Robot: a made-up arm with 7 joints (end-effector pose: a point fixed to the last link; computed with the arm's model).
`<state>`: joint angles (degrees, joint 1 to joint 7).
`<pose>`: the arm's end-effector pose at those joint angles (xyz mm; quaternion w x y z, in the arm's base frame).
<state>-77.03 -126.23 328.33 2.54 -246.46 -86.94 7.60</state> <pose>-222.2 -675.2 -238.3 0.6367 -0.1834 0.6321 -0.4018</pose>
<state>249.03 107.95 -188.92 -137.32 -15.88 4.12 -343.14</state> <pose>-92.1 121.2 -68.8 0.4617 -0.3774 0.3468 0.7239</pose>
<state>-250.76 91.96 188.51 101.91 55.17 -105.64 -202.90</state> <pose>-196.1 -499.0 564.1 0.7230 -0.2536 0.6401 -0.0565</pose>
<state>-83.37 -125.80 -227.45 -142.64 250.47 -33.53 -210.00</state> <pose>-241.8 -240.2 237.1 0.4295 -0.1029 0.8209 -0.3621</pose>
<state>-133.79 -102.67 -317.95 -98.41 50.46 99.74 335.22</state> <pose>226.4 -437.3 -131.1 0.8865 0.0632 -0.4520 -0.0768</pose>
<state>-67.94 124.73 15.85 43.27 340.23 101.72 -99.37</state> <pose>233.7 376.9 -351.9 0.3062 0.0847 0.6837 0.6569</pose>
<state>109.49 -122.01 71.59 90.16 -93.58 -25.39 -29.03</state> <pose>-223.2 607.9 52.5 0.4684 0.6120 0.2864 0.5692</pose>
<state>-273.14 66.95 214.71 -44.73 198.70 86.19 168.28</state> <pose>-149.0 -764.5 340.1 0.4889 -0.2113 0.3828 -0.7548</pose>
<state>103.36 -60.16 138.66 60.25 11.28 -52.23 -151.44</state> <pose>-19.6 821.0 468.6 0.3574 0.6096 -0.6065 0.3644</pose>
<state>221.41 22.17 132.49 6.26 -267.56 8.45 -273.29</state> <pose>-215.8 228.3 1169.8 0.0826 -0.0586 0.9927 -0.0648</pose>
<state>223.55 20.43 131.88 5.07 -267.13 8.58 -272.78</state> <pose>-195.4 216.9 1177.7 0.0810 -0.0392 0.9945 -0.0545</pose>
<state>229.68 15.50 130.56 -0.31 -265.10 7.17 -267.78</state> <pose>-157.9 178.9 1193.8 0.0977 0.0574 0.9930 -0.0347</pose>
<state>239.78 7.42 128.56 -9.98 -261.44 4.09 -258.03</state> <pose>-123.8 103.0 1206.3 0.1329 0.2382 0.9621 -0.0013</pose>
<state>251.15 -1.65 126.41 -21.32 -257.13 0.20 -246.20</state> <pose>-125.3 10.6 1198.2 0.1723 0.4502 0.8751 0.0423</pose>
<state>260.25 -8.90 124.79 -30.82 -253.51 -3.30 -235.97</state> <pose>-156.5 -55.5 1173.5 0.2008 0.6158 0.7576 0.0810</pose>
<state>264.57 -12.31 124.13 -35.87 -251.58 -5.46 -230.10</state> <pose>-180.9 -78.7 1154.9 0.2146 0.6955 0.6785 0.0993</pose>
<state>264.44 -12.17 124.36 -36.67 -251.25 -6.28 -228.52</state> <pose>-183.7 -72.5 1152.8 0.2193 0.7081 0.6642 0.0965</pose>
